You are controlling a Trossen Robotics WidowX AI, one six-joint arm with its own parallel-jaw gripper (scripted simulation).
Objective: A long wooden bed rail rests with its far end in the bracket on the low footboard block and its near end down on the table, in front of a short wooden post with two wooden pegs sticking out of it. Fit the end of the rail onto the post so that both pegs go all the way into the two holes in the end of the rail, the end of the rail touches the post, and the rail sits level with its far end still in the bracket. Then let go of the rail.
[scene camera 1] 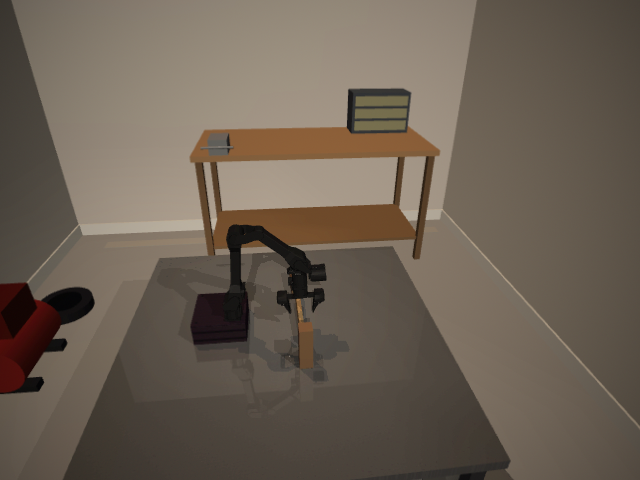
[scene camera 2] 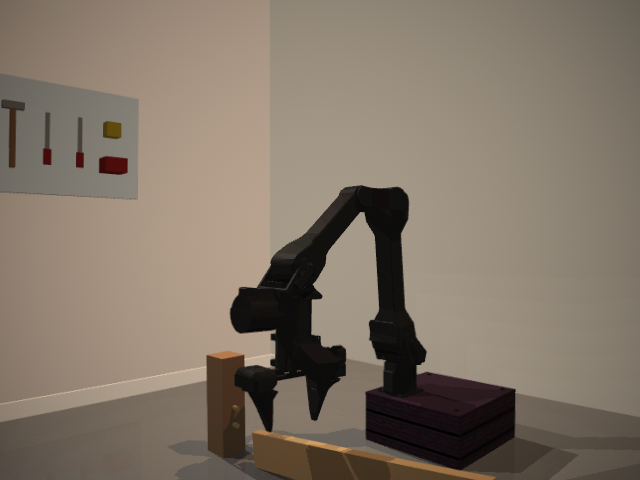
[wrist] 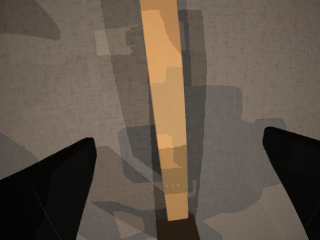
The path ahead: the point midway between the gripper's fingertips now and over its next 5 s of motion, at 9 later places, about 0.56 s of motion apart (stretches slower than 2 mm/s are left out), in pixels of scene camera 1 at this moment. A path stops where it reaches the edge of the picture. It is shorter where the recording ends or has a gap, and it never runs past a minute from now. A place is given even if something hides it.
My gripper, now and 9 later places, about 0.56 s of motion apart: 301,312; 301,315; 301,320; 301,325; 300,325; 300,324; 300,323; 300,321; 300,320; 301,320
